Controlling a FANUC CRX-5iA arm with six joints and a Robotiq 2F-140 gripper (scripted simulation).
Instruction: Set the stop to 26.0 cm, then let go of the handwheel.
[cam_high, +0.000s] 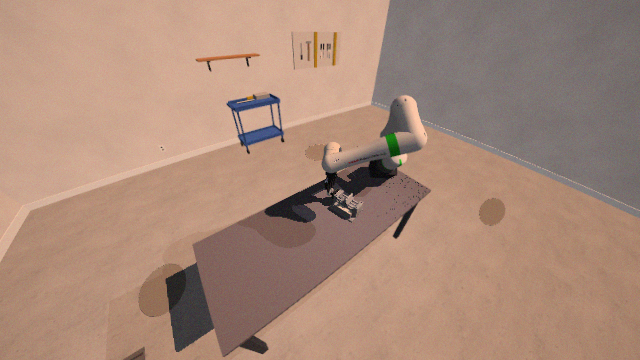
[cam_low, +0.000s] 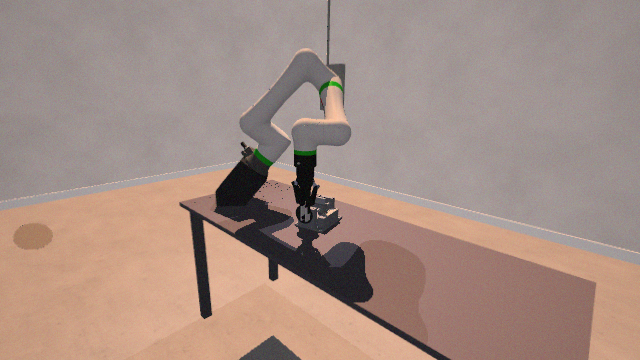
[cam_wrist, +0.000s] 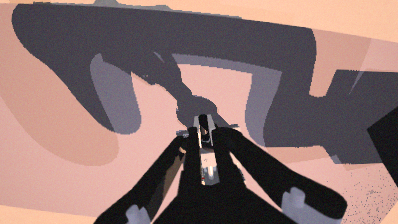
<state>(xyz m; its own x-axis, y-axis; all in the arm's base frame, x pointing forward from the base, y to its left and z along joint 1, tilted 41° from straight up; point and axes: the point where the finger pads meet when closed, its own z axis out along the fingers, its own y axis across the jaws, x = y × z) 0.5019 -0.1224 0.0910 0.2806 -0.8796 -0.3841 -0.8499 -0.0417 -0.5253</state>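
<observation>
Now: hand 1 cm past the handwheel, 1 cm to the right of it and 2 cm above it. Also, from my hand: grey stop fixture (6 cm behind, 14 cm to the left, 1 cm below).
</observation>
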